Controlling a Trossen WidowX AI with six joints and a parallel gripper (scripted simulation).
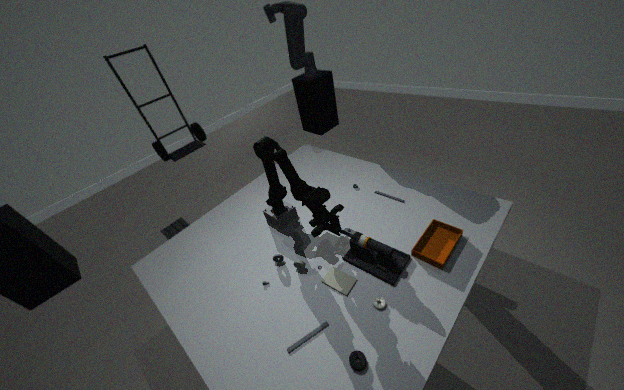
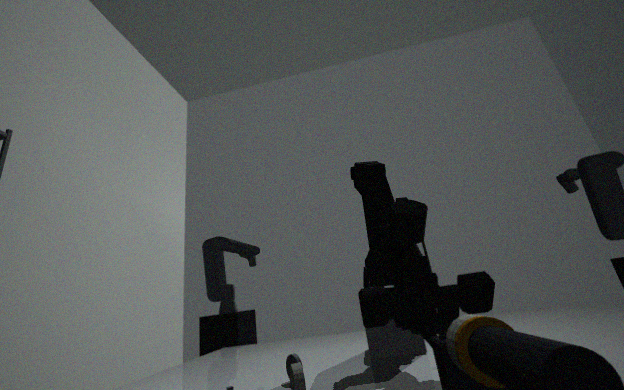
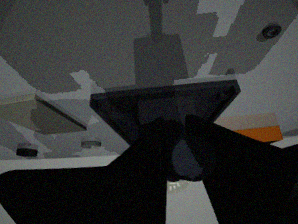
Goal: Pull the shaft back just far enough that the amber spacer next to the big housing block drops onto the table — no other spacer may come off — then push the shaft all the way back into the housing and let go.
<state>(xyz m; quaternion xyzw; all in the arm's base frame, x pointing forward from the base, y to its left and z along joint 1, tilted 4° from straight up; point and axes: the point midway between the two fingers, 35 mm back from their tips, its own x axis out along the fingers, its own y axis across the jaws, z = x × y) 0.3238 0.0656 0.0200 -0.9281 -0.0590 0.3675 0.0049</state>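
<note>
Right now my gripper tip is 6 cm short of the thin shaft, 1 cm to the right of it and 2 cm below it. From my gripper tip the other things lie so: pale spacer: 13 cm ahead, 1 cm to the left, 2 cm above; amber spacer: 13 cm ahead, 1 cm to the left, 2 cm above; pale flat plate: 11 cm ahead, 16 cm to the right, 5 cm below.
</note>
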